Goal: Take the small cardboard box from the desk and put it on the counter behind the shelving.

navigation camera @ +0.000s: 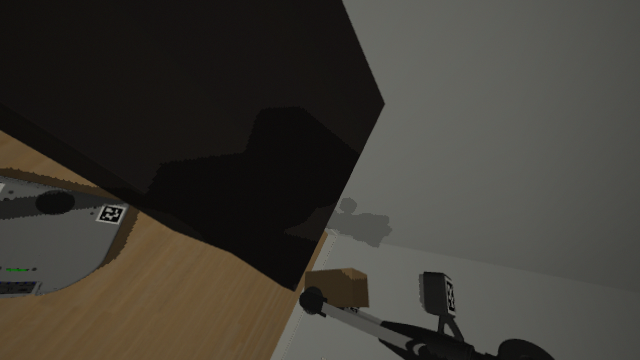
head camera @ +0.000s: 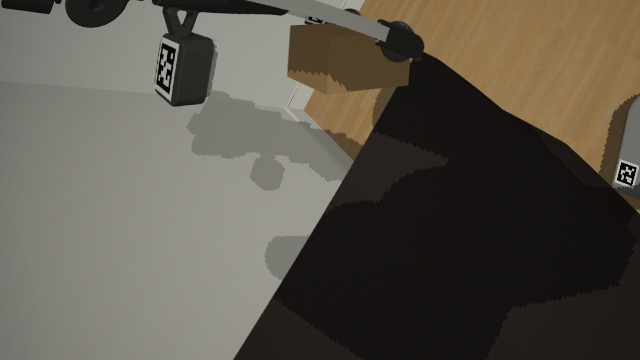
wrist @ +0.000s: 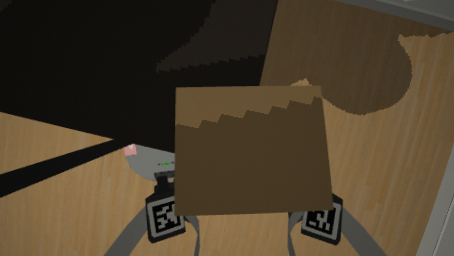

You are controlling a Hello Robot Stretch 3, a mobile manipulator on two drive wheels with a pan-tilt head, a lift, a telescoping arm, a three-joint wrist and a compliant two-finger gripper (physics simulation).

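Where they show: gripper, between the fingertips: point(navigation camera: 315, 298) point(head camera: 385, 38); robot's base, origin of its link: point(navigation camera: 55, 201).
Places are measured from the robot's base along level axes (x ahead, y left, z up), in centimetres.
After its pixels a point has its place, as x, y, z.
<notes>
The small cardboard box point(head camera: 345, 65) @(0.1, -30.6, 102.7) point(navigation camera: 342, 287) @(-0.3, -30.6, 102.8) point(wrist: 252, 160) @(-0.4, -33.7, 104.2) is a plain brown block held off the floor, level in the wrist view. My gripper point(head camera: 370, 34) @(-3.9, -32.8, 96.2) point(navigation camera: 331, 302) point(wrist: 240, 182) @(-3.9, -32.8, 96.2) is shut on it, with one fingertip at each side. In the head view the box covers part of the far finger. The box is beside the near corner of a tall dark piece of furniture point(head camera: 450, 225) point(navigation camera: 200, 75) point(wrist: 75, 65); any gap between them is hard to judge. I cannot tell whether this is the shelving. The desk and the counter cannot be made out.
My base point(head camera: 631, 150) @(-6.2, -13.3, 16.0) point(navigation camera: 60, 240) @(-10.3, -4.9, 16.0) point(wrist: 145, 162) @(-17.2, 8.6, 16.0) is on the wood floor point(head camera: 525, 50) @(-27.9, -57.5, 0.1) point(navigation camera: 150, 320) @(-41.2, -43.6, 0.0) point(wrist: 390, 165) @(-38.6, -101.4, 0.0), across the dark furniture's corner from the box. A pale wall point(head camera: 125, 200) @(36.0, -99.5, 94.6) point(navigation camera: 500, 125) @(47.4, -69.5, 118.4) rises beside the arm and the furniture. Shadows fall on the wall and furniture.
</notes>
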